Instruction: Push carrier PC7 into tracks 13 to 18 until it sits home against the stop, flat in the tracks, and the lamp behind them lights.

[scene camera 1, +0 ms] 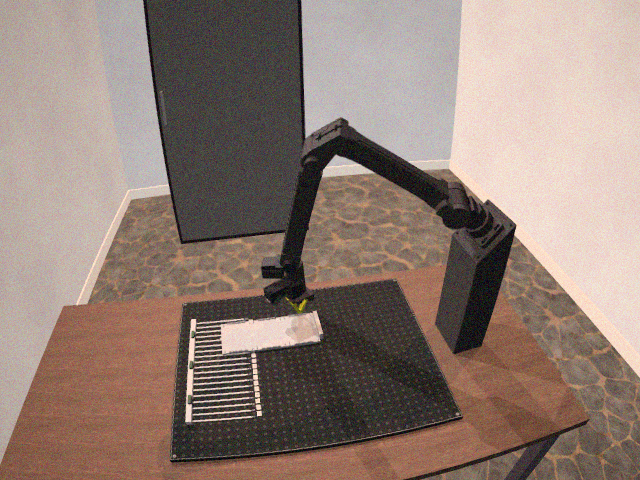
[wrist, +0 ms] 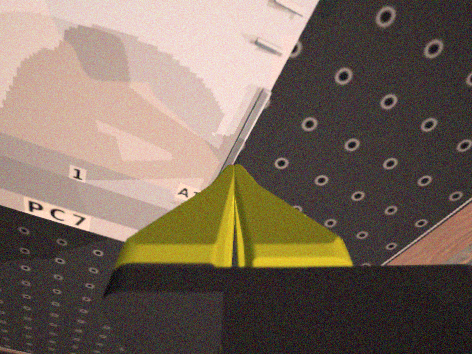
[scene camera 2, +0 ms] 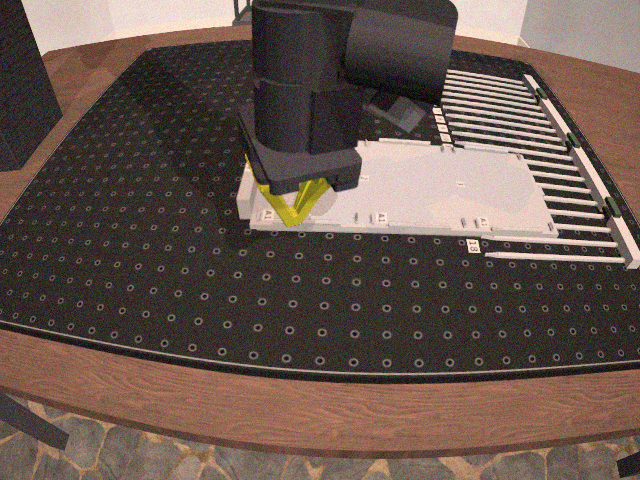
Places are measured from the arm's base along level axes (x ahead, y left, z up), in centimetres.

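Pixels of known places: gripper, between the fingertips: (scene camera 1: pixel 300 312) (wrist: pixel 234 176) (scene camera 2: pixel 293 223); arm's base, origin of its link: (scene camera 1: pixel 483 228).
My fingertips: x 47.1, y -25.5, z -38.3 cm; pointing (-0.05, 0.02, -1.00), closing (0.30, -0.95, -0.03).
Ahead of a thing's pixels: the offset from my fingertips to its top centre. "spot": to the spot under its first point. Level surfaces: height alone.
Carrier PC7 @(dx +11.8, dy +5.8, dz +1.4 cm) (scene camera 1: pixel 258 335) (scene camera 2: pixel 439 180) (wrist: pixel 200 30) is a long white tray. Its front part lies over the tracks @(spot: dx +30.1, dy +27.5, dz -1.6 cm) (scene camera 1: pixel 225 397) (scene camera 2: pixel 501 111), roughly along them. Bare track shows between its front end and the white stop bar (scene camera 1: pixel 189 384) (scene camera 2: pixel 591 166). The "18" label @(spot: dx +16.7, dy -2.4, dz -1.6 cm) (scene camera 2: pixel 473 245) is beside its near long edge. The lamp @(dx +36.9, dy +0.5, dz +0.6 cm) (scene camera 1: pixel 193 334) (scene camera 2: pixel 612 206) behind the tracks is dark green, with no glow visible. My gripper (scene camera 1: pixel 299 311) (scene camera 2: pixel 293 224) (wrist: pixel 234 176) is shut and empty. Its yellow tips are at the carrier's long edge near the PC7 end, by an A1 label; contact is unclear.
The black perforated mat @(dz -1.6 cm) (scene camera 1: pixel 336 403) (scene camera 2: pixel 336 279) (wrist: pixel 370 170) lies on the wooden table @(dz -2.9 cm) (scene camera 1: pixel 103 372) (scene camera 2: pixel 310 413). My arm's black pedestal (scene camera 1: pixel 473 294) stands right of the mat in scene camera 1. Two more green lamps (scene camera 2: pixel 573 139) (scene camera 2: pixel 541 93) are along the stop bar.
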